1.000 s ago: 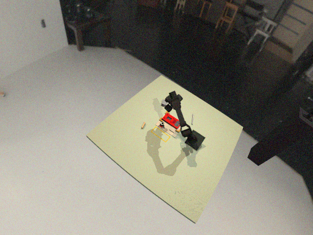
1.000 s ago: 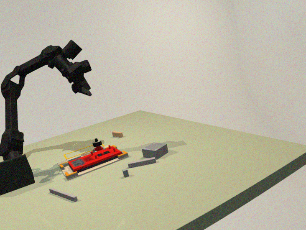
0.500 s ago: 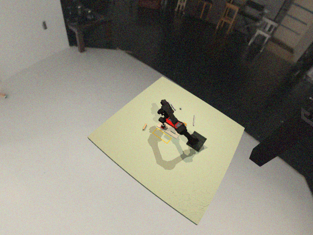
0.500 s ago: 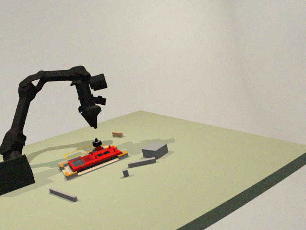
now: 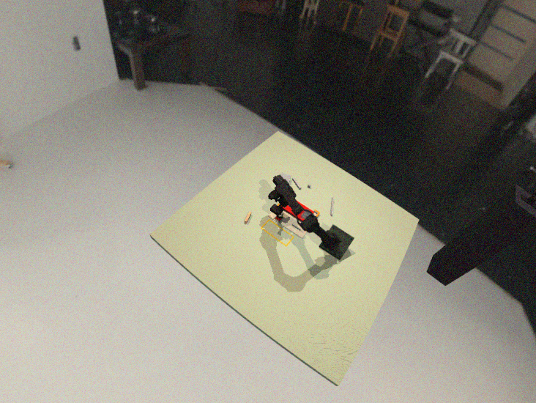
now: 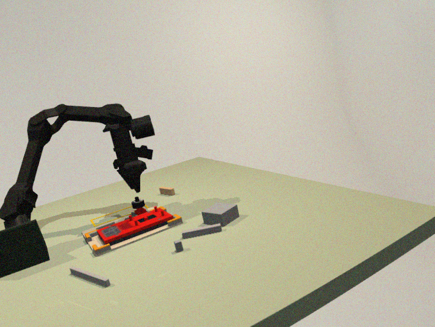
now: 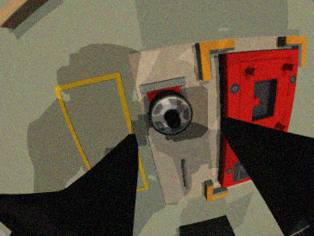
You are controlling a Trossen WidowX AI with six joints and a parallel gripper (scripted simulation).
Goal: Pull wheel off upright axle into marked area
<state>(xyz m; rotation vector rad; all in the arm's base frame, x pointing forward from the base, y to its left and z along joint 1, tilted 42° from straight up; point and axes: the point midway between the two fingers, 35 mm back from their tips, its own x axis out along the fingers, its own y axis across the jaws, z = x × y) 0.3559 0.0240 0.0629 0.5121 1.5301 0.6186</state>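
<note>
Right now my gripper tip is 4 cm above the wheel. Round my gripper tip: dark upright axle: 1 cm behind, 5 cm below; tan block: 13 cm ahead, 14 cm to the left, 7 cm below; grey box: 16 cm ahead, 27 cm to the right, 6 cm below.
</note>
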